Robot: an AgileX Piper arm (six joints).
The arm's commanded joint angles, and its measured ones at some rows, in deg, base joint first. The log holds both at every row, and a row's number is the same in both.
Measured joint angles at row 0:
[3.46, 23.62, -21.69, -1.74, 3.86, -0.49]
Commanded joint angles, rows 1 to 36:
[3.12, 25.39, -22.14, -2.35, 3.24, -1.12]
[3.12, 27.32, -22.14, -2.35, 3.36, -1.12]
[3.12, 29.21, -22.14, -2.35, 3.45, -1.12]
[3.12, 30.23, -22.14, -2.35, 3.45, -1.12]
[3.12, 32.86, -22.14, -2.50, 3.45, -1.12]
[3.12, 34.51, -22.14, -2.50, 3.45, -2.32]
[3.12, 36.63, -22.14, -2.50, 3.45, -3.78]
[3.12, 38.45, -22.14, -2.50, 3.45, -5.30]
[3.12, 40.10, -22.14, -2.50, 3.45, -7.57]
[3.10, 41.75, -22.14, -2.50, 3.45, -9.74]
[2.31, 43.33, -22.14, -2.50, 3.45, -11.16]
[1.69, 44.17, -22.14, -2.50, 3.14, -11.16]
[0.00, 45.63, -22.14, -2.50, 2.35, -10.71]
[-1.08, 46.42, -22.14, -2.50, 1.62, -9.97]
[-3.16, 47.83, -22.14, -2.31, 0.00, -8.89]
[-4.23, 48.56, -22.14, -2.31, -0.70, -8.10]
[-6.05, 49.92, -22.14, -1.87, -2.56, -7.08]
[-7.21, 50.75, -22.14, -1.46, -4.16, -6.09]
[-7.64, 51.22, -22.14, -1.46, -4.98, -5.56]
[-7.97, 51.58, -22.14, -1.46, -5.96, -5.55]
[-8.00, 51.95, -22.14, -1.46, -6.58, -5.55]
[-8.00, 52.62, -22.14, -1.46, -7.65, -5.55]
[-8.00, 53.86, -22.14, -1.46, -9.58, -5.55]
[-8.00, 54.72, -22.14, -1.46, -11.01, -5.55]
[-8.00, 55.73, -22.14, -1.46, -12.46, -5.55]
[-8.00, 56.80, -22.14, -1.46, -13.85, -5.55]
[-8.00, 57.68, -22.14, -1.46, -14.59, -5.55]
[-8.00, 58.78, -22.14, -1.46, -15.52, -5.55]
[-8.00, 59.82, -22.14, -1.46, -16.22, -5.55]
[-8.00, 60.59, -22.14, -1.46, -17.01, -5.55]
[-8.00, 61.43, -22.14, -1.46, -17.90, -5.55]
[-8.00, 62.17, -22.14, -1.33, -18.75, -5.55]
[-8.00, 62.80, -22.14, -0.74, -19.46, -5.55]
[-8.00, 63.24, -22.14, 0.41, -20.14, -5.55]
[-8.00, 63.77, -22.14, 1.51, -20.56, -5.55]
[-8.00, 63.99, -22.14, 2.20, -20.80, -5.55]
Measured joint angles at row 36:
[-7.49, 62.36, -21.81, -0.78, -18.05, -5.80]
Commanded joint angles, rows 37 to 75:
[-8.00, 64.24, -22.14, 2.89, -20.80, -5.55]
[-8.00, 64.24, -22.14, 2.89, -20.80, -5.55]
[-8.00, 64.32, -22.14, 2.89, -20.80, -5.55]
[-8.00, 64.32, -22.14, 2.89, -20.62, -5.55]
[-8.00, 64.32, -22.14, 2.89, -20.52, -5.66]
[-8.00, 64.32, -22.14, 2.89, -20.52, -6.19]
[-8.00, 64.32, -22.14, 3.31, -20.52, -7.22]
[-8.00, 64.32, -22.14, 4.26, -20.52, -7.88]
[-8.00, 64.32, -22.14, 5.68, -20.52, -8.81]
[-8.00, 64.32, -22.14, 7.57, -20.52, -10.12]
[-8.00, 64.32, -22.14, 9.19, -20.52, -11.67]
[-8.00, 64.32, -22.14, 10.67, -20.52, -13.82]
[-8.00, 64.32, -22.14, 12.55, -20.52, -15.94]
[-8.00, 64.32, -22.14, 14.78, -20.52, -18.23]
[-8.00, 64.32, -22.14, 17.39, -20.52, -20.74]
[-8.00, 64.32, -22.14, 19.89, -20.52, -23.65]
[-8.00, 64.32, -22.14, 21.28, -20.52, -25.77]
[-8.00, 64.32, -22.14, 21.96, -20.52, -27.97]
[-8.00, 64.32, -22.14, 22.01, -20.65, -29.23]
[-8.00, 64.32, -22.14, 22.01, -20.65, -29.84]
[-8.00, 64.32, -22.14, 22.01, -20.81, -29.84]
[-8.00, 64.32, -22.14, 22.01, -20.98, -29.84]
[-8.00, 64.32, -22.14, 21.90, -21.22, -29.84]
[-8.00, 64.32, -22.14, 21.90, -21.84, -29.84]
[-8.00, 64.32, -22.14, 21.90, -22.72, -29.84]
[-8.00, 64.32, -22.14, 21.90, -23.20, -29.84]
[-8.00, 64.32, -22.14, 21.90, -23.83, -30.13]
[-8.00, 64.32, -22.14, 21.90, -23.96, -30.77]
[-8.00, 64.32, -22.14, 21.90, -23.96, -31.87]
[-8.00, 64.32, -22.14, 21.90, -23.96, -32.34]
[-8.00, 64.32, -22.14, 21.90, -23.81, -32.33]
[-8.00, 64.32, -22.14, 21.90, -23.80, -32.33]
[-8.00, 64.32, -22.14, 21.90, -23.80, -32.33]
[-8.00, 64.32, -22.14, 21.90, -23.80, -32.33]
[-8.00, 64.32, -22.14, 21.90, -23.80, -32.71]
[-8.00, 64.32, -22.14, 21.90, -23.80, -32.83]
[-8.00, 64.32, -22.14, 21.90, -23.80, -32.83]
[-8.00, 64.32, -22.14, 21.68, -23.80, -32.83]
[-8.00, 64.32, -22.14, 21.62, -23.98, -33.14]
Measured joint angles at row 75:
[-7.49, 64.27, -21.81, 21.56, -22.94, -32.14]
